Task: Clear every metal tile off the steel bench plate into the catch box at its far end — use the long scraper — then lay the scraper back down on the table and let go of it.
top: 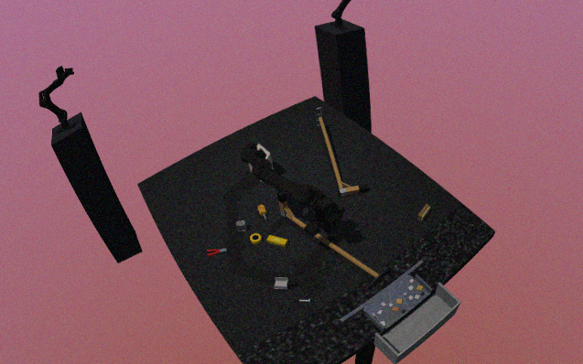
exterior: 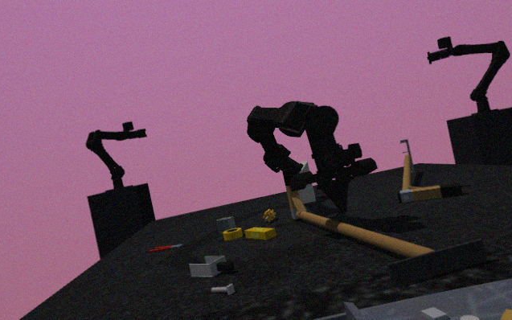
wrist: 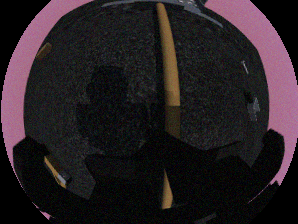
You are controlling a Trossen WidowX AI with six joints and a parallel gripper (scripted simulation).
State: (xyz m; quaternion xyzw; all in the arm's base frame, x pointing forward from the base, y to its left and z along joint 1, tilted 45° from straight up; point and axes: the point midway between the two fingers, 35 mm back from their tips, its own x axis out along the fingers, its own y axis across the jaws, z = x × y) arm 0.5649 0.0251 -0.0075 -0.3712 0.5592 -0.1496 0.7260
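Now: the long scraper 3 cm ahead of my gripper tip, 2 cm to the right of it and 2 cm above it. The rest, counted from my gripper tip: yellow tape ring 26 cm to the right, 19 cm behind, 3 cm below; then yellow block 20 cm to the right, 12 cm behind, 3 cm below; then yellow-handled screwdriver 32 cm behind, 16 cm to the right, 3 cm below.
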